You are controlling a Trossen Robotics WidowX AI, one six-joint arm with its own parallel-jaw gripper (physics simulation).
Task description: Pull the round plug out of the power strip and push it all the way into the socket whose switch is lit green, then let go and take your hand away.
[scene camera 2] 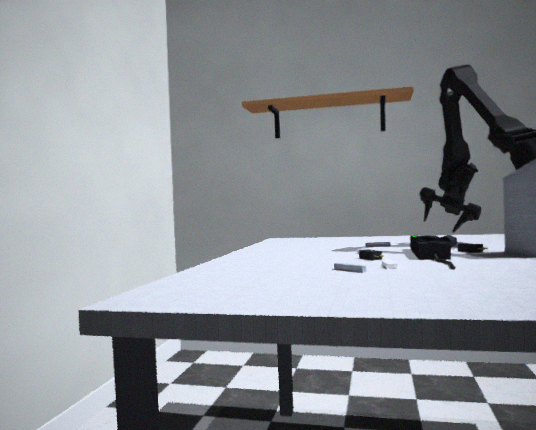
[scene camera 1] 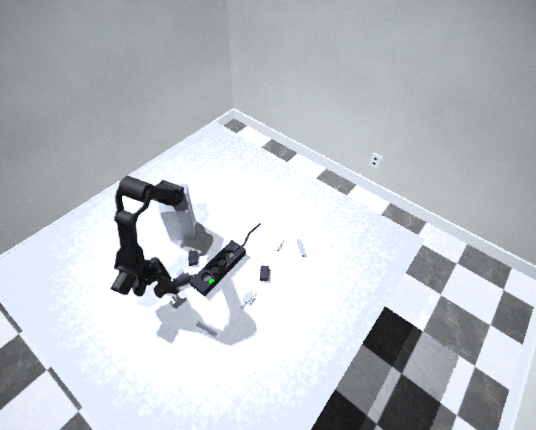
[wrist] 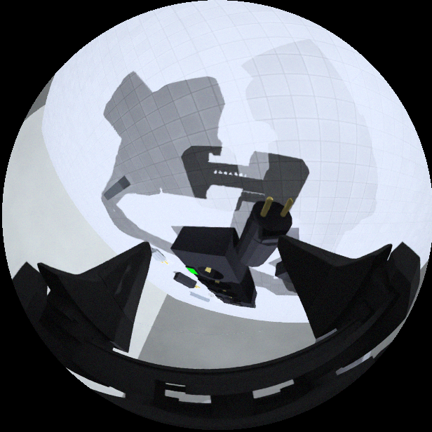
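Pixels of known places: gripper, fingertip midpoint: (scene camera 2: pixel 438 226) (scene camera 1: pixel 174 285); arm's base, origin of the base link: (scene camera 2: pixel 533 166) (scene camera 1: pixel 174 196).
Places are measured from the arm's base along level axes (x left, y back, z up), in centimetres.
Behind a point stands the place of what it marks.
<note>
The black round plug (wrist: pixel 261 237) lies on its side by the end of the black power strip (scene camera 1: pixel 220 266) @[x -6.6, y -26.4, z -18.5 cm] (scene camera 2: pixel 431 248) @[x 5.8, y -26.8, z -19.7 cm] (wrist: pixel 204 241), out of the sockets. Its two brass prongs point away from the strip; I cannot tell if the two touch. The green-lit switch (scene camera 1: pixel 211 281) @[x -13.7, y -27.8, z -18.3 cm] (scene camera 2: pixel 413 236) @[x -13.7, y -27.9, z -18.3 cm] (wrist: pixel 191 270) is at the strip's end nearest the plug, beside an empty round socket (wrist: pixel 210 272). My gripper (scene camera 2: pixel 440 226) @[x -23.5, y -18.7, z -16.2 cm] (wrist: pixel 214 246) is open and empty, above the strip and plug, fingers pointing down. In the scene camera 1 view its fingertips are hard to make out.
A black plug (scene camera 1: pixel 193 258) @[x -9.4, y -14.3, z -20.3 cm] (scene camera 2: pixel 470 247) @[x -7.1, y -13.9, z -21.1 cm] (wrist: pixel 283 270) lies beside the strip. Another black plug (scene camera 1: pixel 265 273) @[x 1.9, y -42.2, z -20.3 cm] (scene camera 2: pixel 370 255) @[x 5.1, y -41.7, z -21.3 cm] (wrist: pixel 185 279), a pale plug (scene camera 1: pixel 249 298) @[x -9.9, y -43.0, z -21.2 cm], a grey block (scene camera 1: pixel 206 328) @[x -27.8, y -37.1, z -21.1 cm] (scene camera 2: pixel 377 244) @[x -27.1, y -37.2, z -21.7 cm] (wrist: pixel 117 188) and a bluish bar (scene camera 1: pixel 301 248) @[x 20.8, y -47.9, z -21.1 cm] (scene camera 2: pixel 350 268) @[x 22.6, y -47.2, z -21.8 cm] lie on the other side.
</note>
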